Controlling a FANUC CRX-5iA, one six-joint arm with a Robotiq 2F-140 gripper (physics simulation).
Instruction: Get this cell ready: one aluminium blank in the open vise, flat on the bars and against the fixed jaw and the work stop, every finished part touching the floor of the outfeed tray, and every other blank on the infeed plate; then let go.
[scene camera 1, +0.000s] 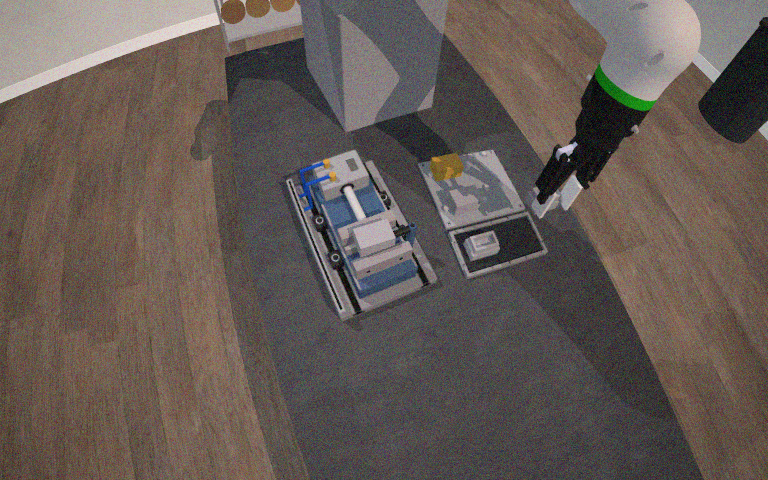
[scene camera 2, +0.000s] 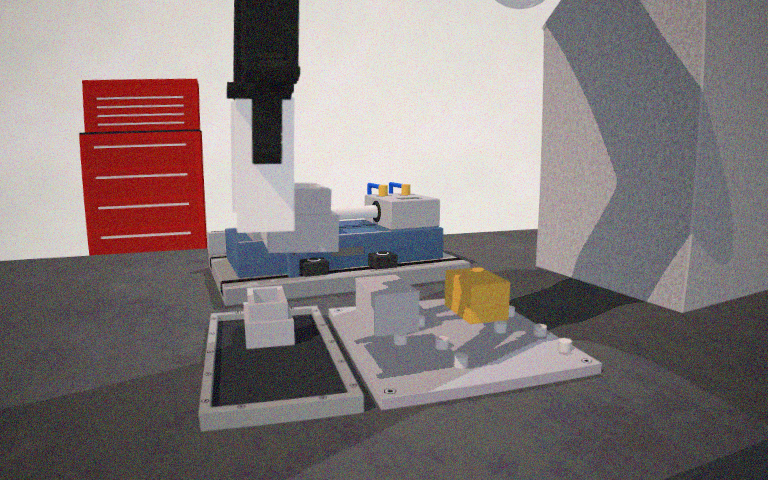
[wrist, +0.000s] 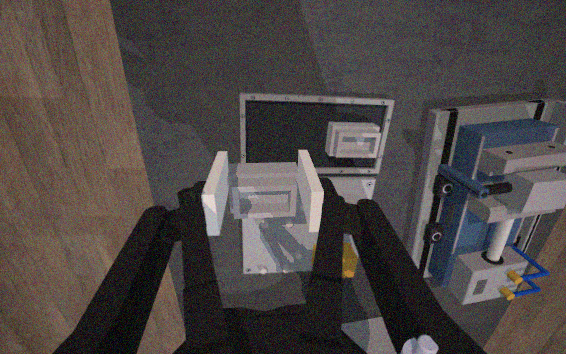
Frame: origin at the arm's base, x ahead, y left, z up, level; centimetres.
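Seen in the pictures: gripper, fingertip midpoint: (scene camera 1: 549, 207) (scene camera 2: 260, 219) (wrist: 263, 167).
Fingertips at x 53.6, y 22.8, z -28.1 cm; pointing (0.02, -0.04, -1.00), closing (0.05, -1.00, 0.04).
A point is followed by its place in that frame.
My gripper (scene camera 1: 557, 199) {y 22.8, x 53.6, z -28.1 cm} (scene camera 2: 263, 217) {y 22.8, x 53.6, z -28.1 cm} (wrist: 263, 167) {y 22.8, x 53.6, z -28.1 cm} is shut on a pocketed finished part (scene camera 2: 314, 226) {y 25.7, x 50.7, z -28.2 cm} (wrist: 267, 172) {y 22.4, x 53.3, z -27.6 cm}, held high in the air. A second finished part (scene camera 1: 481, 244) {y 10.7, x 53.0, z -37.5 cm} (scene camera 2: 269, 331) {y 14.1, x 53.0, z -38.3 cm} (wrist: 355, 140) {y 10.9, x 53.2, z -37.5 cm} stands in the outfeed tray (scene camera 1: 506, 264) {y 14.7, x 57.9, z -39.1 cm} (scene camera 2: 283, 417) {y 25.1, x 53.0, z -39.9 cm} (wrist: 320, 99) {y 15.6, x 57.7, z -39.0 cm}. On the infeed plate (scene camera 1: 499, 163) {y 24.6, x 34.1, z -39.4 cm} (scene camera 2: 481, 384) {y 25.0, x 39.8, z -39.5 cm} (wrist: 255, 252) {y 23.0, x 34.2, z -39.4 cm} stands a grey blank (scene camera 1: 464, 200) {y 10.5, x 43.7, z -35.8 cm} (scene camera 2: 395, 308) {y 14.4, x 42.6, z -37.1 cm}; the held part hides it in the wrist view. A plain blank (scene camera 1: 373, 236) {y -10.1, x 50.6, z -28.6 cm} (wrist: 545, 190) {y -8.8, x 50.8, z -28.7 cm} sits between the vise's fixed jaw (scene camera 1: 382, 258) {y -9.5, x 53.9, z -30.6 cm} (wrist: 530, 156) {y -7.3, x 54.0, z -30.8 cm} and moving jaw, beside the work stop (scene camera 1: 412, 229) {y -3.1, x 50.0, z -30.7 cm} (wrist: 460, 179) {y -2.2, x 49.7, z -33.8 cm}. Its underside is hidden.
An orange block (scene camera 1: 446, 167) {y 10.0, x 35.0, z -35.9 cm} (scene camera 2: 485, 297) {y 13.9, x 34.2, z -37.0 cm} (wrist: 349, 260) {y 9.2, x 35.2, z -35.9 cm} stands on the infeed plate, which has small white pins. A grey pedestal (scene camera 1: 390, 73) {y 3.8, x 14.2, z -25.4 cm} (scene camera 2: 623, 169) {y 7.0, x 13.7, z -26.1 cm} rises behind. The blue vise body (scene camera 2: 396, 240) {y -6.1, x 36.3, z -35.4 cm} carries hoses. A red cabinet (scene camera 2: 144, 192) stands at the back.
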